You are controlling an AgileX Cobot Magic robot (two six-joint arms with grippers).
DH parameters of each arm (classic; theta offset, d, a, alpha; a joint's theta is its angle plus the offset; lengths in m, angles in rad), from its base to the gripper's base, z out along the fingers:
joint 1: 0 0.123 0 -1.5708
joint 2: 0.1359 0 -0.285 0
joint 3: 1.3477 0 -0.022 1.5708
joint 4: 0 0.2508 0 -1.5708
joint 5: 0 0 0.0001 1.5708
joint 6: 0 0.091 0 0
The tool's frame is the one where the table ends.
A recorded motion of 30 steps. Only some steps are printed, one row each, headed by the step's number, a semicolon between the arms.
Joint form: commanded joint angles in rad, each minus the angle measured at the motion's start. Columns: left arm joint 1, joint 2, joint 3, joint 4, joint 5, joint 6; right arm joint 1, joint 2, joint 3, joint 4, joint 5, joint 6.
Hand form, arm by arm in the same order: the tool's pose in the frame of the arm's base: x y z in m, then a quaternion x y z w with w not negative. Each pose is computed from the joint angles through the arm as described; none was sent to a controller.
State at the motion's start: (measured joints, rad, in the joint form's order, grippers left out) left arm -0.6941 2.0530 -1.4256 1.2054 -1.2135 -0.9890; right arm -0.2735 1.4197 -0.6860 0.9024 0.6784 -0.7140
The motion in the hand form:
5: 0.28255 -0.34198 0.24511 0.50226 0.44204 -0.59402 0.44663; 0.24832 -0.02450 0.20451 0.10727 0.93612 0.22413 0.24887
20: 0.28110 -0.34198 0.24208 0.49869 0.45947 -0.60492 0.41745; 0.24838 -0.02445 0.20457 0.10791 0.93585 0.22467 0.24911
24: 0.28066 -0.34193 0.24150 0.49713 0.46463 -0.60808 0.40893; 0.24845 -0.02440 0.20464 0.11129 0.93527 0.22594 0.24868
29: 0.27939 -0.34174 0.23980 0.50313 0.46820 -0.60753 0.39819; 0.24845 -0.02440 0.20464 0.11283 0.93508 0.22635 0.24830
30: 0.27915 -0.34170 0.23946 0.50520 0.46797 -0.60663 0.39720; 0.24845 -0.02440 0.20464 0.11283 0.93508 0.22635 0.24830
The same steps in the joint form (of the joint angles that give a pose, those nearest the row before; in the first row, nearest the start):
5: -0.0058 0.0207 0.0061 -0.0075 -0.0076 0.0014; -0.0062 0.0008 -0.0039 0.0066 -0.0019 0.0027
20: -0.0058 0.0228 0.0061 0.0239 -0.0076 -0.0726; -0.0062 0.0008 -0.0038 0.0084 -0.0019 0.0026
24: -0.0058 0.0228 0.0061 0.0325 -0.0076 -0.0951; -0.0062 0.0008 -0.0039 0.0102 -0.0019 0.0085
29: -0.0058 0.0228 0.0061 0.0574 -0.0076 -0.1142; -0.0062 0.0008 -0.0039 0.0102 -0.0019 0.0118
30: -0.0058 0.0228 0.0061 0.0623 -0.0075 -0.1142; -0.0062 0.0008 -0.0039 0.0102 -0.0019 0.0118

